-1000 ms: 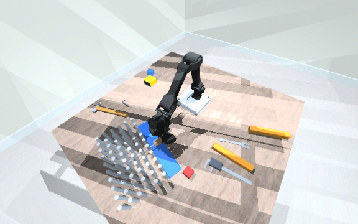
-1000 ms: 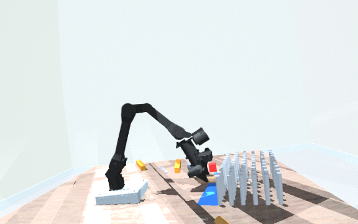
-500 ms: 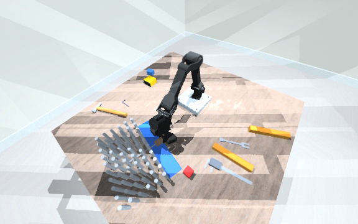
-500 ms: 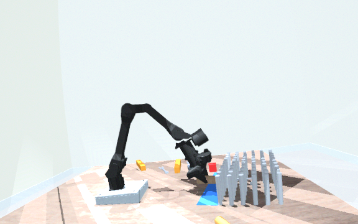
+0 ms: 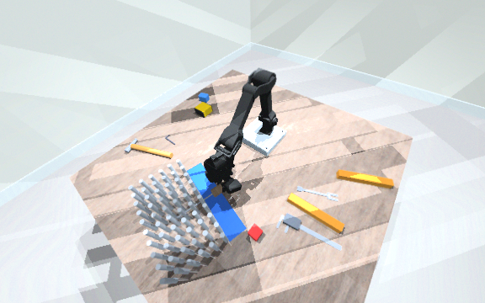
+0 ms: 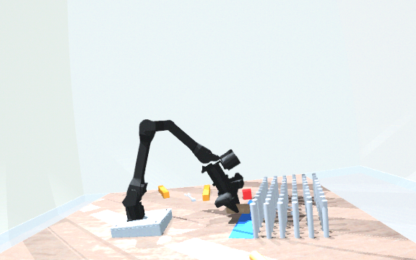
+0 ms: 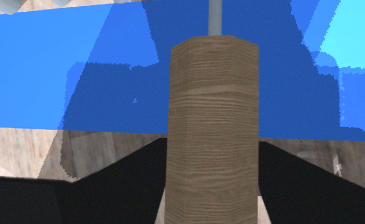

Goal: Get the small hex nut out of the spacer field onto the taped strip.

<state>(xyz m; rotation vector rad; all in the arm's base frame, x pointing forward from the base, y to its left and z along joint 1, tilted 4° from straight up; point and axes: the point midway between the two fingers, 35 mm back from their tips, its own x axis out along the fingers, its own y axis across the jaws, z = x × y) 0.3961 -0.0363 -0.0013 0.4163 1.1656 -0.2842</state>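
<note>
Now: the blue taped strip 40 mm ahead of my gripper tip, 20 mm to the right of it and 20 mm below it. Round my gripper tip: red cube 210 mm to the left, 90 mm ahead; wrench 380 mm to the left, 180 mm behind, 20 mm below; hex nut 180 mm ahead, 90 mm to the right, 20 mm below.
</note>
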